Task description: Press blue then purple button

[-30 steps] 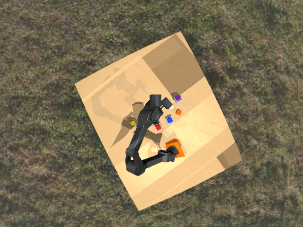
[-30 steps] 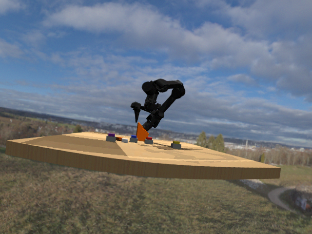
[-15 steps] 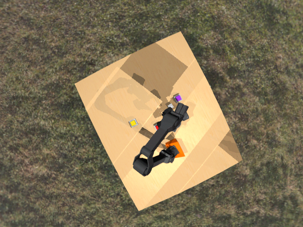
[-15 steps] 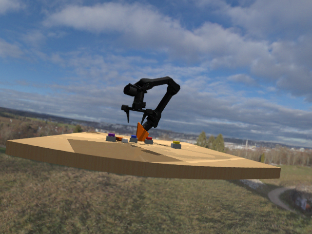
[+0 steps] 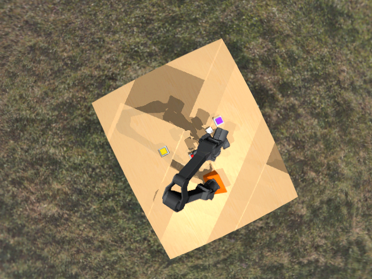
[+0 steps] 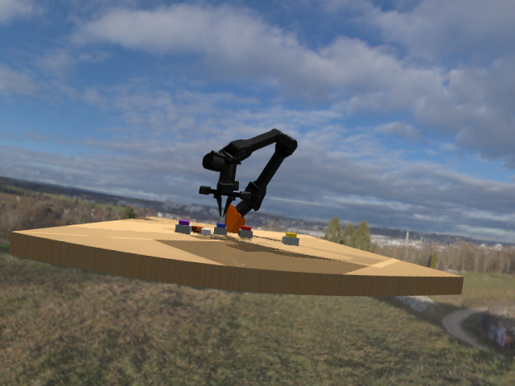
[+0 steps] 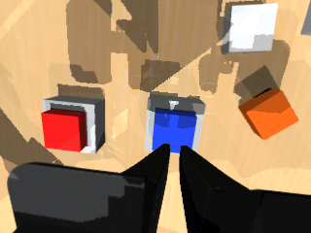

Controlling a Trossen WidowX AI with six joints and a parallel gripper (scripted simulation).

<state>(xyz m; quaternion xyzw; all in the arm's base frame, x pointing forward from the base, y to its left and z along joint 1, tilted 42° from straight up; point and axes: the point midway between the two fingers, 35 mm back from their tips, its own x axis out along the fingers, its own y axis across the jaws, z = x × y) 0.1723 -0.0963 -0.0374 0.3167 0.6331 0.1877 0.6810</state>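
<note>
The blue button lies 30 mm below my gripper tip. From my gripper tip the other things lie so: white block (80 mm ahead, 60 mm to the right, 50 mm below); red button (90 mm to the left, 30 mm below, 10 mm ahead); small orange block (80 mm to the right, 50 mm below, 10 mm ahead).
</note>
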